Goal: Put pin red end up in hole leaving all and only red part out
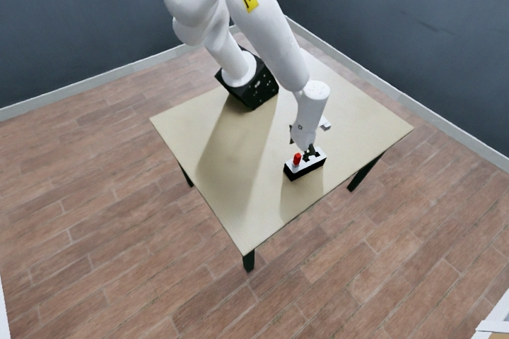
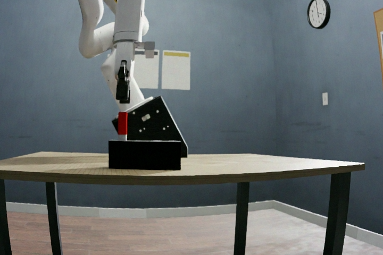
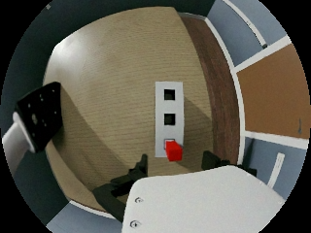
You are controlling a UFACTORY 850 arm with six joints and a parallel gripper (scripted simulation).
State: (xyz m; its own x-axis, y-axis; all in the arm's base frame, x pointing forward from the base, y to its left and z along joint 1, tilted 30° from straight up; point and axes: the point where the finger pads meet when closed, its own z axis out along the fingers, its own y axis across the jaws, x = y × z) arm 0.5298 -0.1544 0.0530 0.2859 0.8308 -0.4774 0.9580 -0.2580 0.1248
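Now: hand 60 mm above the pin. The rest, counted from my hand: black block: 20 mm ahead, 60 mm to the left, 150 mm below.
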